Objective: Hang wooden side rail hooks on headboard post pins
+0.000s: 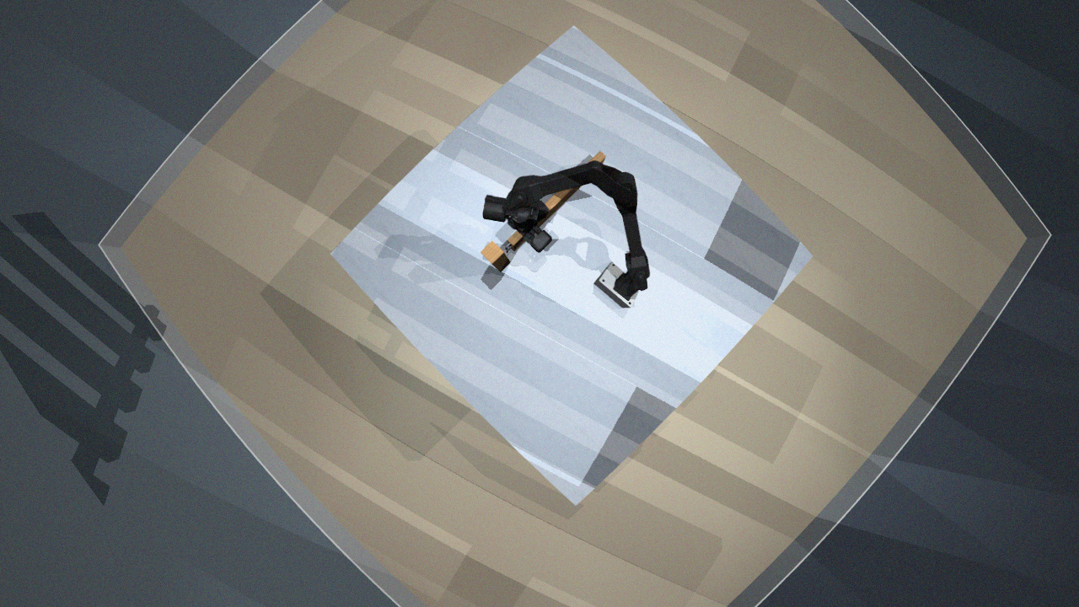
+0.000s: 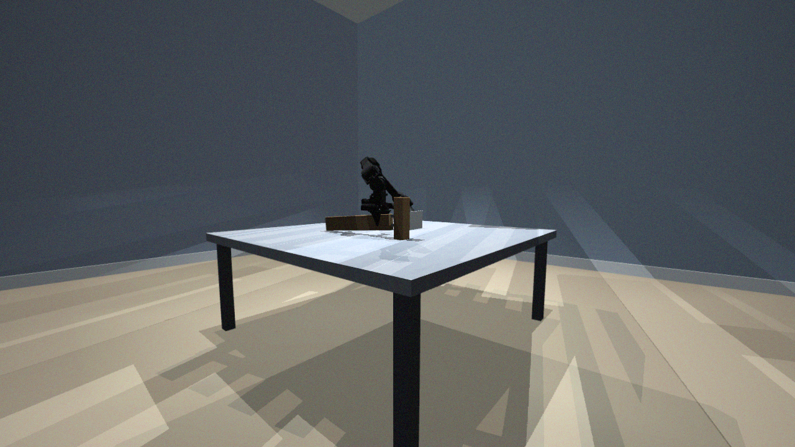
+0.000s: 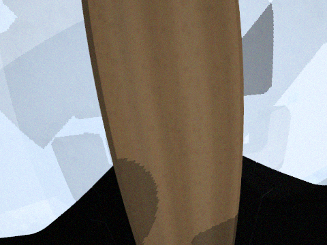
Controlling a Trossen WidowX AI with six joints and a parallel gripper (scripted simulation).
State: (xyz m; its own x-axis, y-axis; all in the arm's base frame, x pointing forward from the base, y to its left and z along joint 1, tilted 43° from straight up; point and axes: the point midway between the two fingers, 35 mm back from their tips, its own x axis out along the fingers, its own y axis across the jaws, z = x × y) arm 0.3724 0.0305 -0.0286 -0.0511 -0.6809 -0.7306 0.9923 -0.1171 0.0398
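My gripper tip is now 130 mm to the right of the headboard post, 40 mm below it and 20 mm short of it.
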